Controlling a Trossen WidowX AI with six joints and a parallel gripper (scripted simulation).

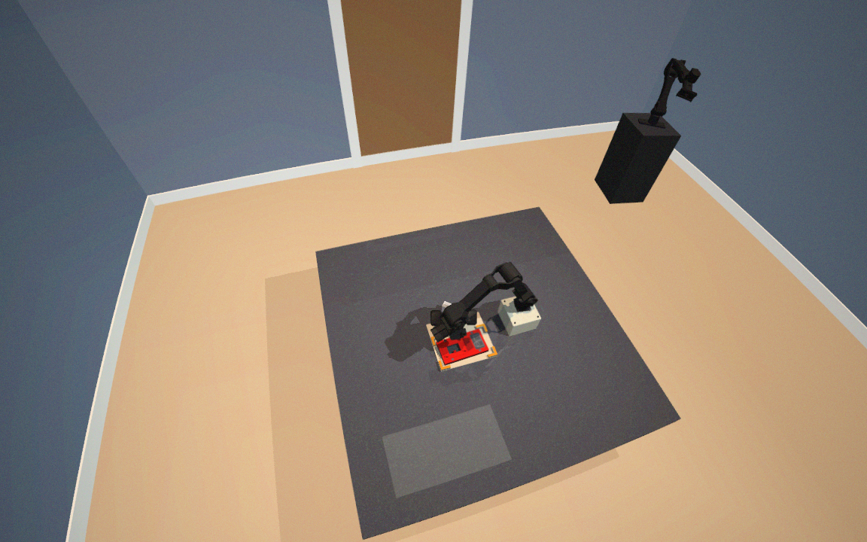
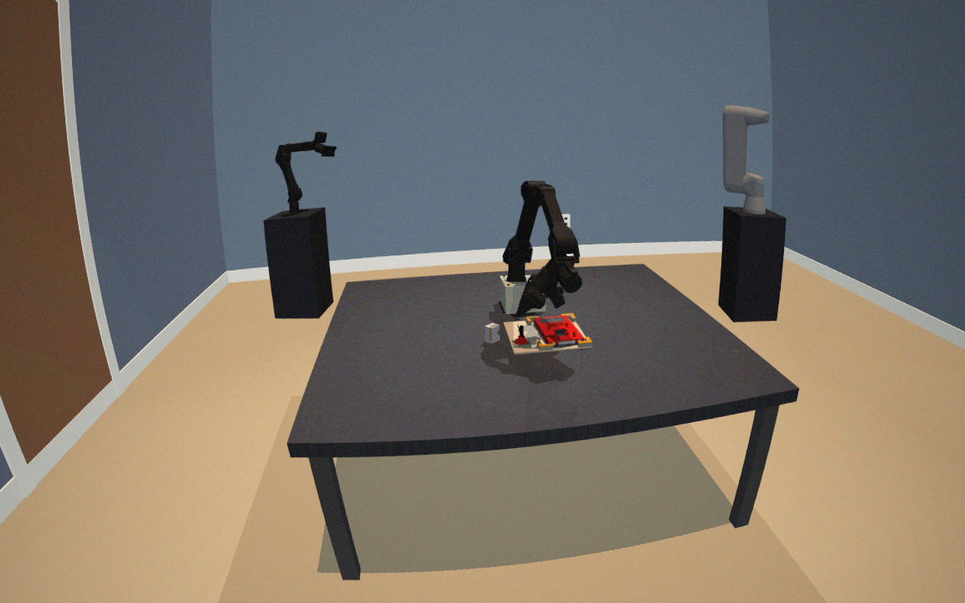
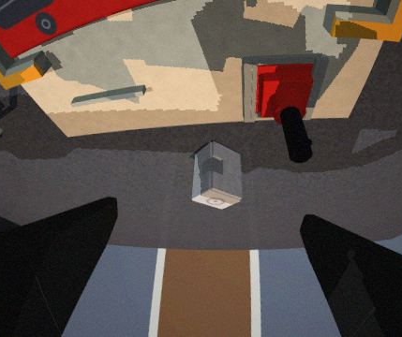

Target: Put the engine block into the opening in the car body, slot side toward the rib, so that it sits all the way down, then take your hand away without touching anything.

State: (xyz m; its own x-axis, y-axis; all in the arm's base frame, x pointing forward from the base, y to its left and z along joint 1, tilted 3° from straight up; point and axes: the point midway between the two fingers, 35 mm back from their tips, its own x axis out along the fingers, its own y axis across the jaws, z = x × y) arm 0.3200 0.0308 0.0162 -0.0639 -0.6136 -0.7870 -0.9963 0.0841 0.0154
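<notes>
My gripper tip is now 7 cm to the left of the grey engine block and 7 cm above it.
</notes>
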